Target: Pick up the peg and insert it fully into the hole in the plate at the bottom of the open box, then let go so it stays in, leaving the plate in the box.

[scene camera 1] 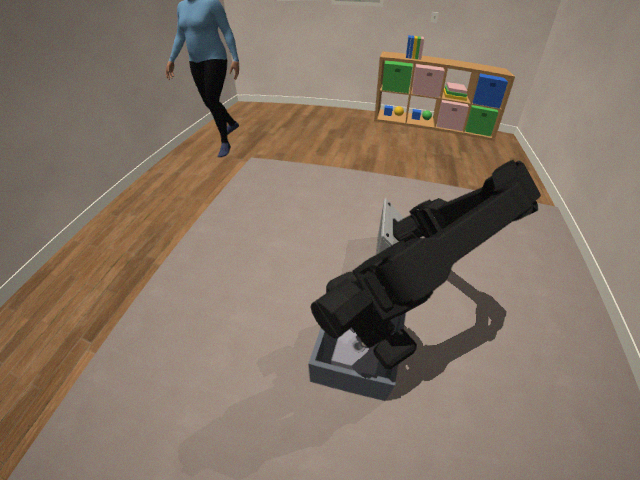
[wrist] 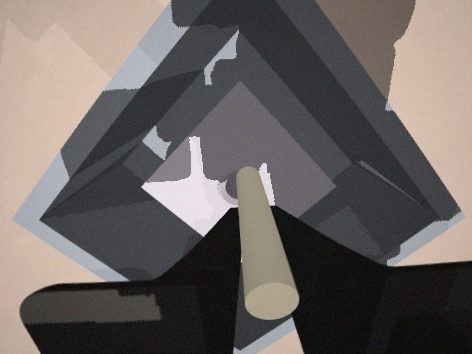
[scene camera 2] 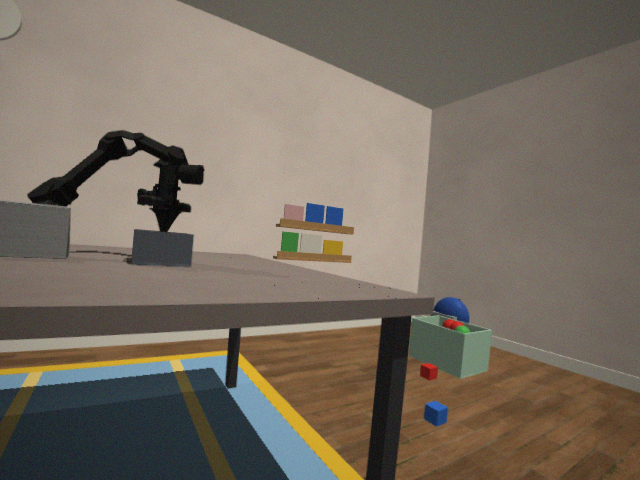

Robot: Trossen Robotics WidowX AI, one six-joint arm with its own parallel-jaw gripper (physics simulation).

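Frame: origin at the arm's base, x ahead, y left, z up, level; millimetres.
Where they show: gripper, fingertip midpoint: [scene camera 1: 363, 339] [wrist: 253, 215]; arm's base, link origin: [scene camera 1: 400, 234] [scene camera 2: 42, 221].
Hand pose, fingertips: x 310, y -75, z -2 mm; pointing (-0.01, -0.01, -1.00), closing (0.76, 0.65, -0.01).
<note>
Things, the pixels of their top centre, and the offset from my fingertips. "pt": a spot on its surface instead. Level surfaces: height alone.
- open grey box, top centre: [wrist: 241, 219] [scene camera 1: 360, 337] [scene camera 2: 162, 231] dx -3, dy -5, dz +1 mm
- pale plate, top centre: [wrist: 239, 188] [scene camera 1: 358, 345] dx -3, dy -5, dz -36 mm
- beige peg, top centre: [wrist: 269, 298] dx -5, dy +5, dz +53 mm
- hole, surface spot: [wrist: 231, 187] pt dx -3, dy -14, dz -55 mm
- table, surface height: dz -97 mm
The open grey box [scene camera 1: 351, 380] [scene camera 2: 162, 249] [wrist: 125, 75] stands on the table. The pale plate [scene camera 1: 345, 351] [wrist: 240, 120] lies at its bottom, partly in shadow. My gripper [scene camera 2: 164, 230] [wrist: 253, 215] is shut on the beige peg [wrist: 265, 250], with its fingertips at about the box's rim height in scene camera 2. The peg points down into the box. In the wrist view its lower end overlaps the right side of the hole [wrist: 231, 187], and the hole's left part shows beside it. The gap between peg end and plate cannot be told. The arm hides part of the box in scene camera 1.
The arm's light grey base block [scene camera 1: 387, 223] [scene camera 2: 33, 229] stands on the table [scene camera 1: 206, 310] [scene camera 2: 217, 284] behind the box. The box walls surround the plate closely. A person [scene camera 1: 204, 46] and a cube shelf [scene camera 1: 444, 60] are beyond the table.
</note>
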